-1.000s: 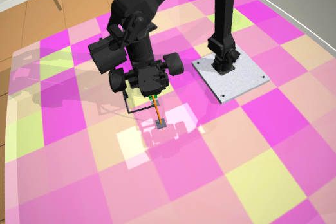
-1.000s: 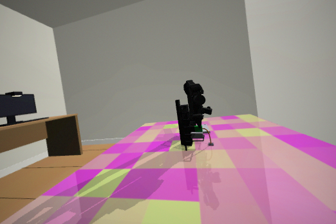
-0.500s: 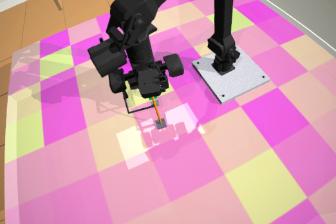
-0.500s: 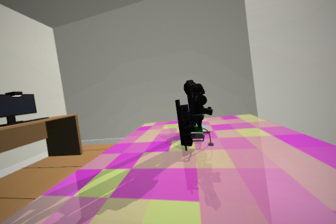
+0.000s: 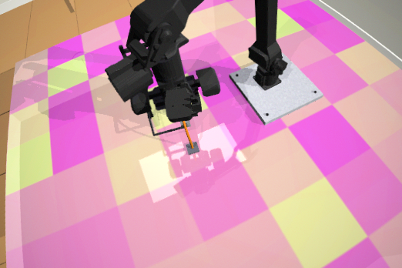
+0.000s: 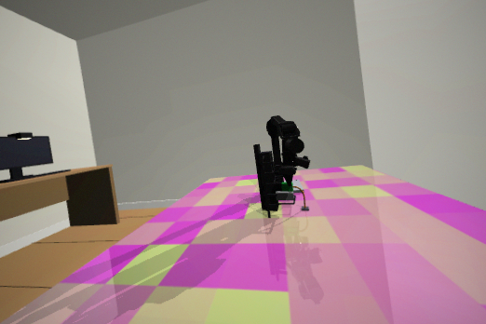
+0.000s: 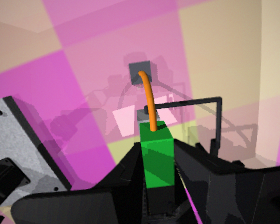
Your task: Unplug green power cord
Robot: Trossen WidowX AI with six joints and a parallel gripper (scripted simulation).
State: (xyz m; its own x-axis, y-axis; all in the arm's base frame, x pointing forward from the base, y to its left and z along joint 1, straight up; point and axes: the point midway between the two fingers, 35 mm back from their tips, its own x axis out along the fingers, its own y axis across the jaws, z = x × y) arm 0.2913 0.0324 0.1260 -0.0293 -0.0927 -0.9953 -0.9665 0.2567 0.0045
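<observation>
The green plug lies 30 mm to the right of my gripper tip.
</observation>
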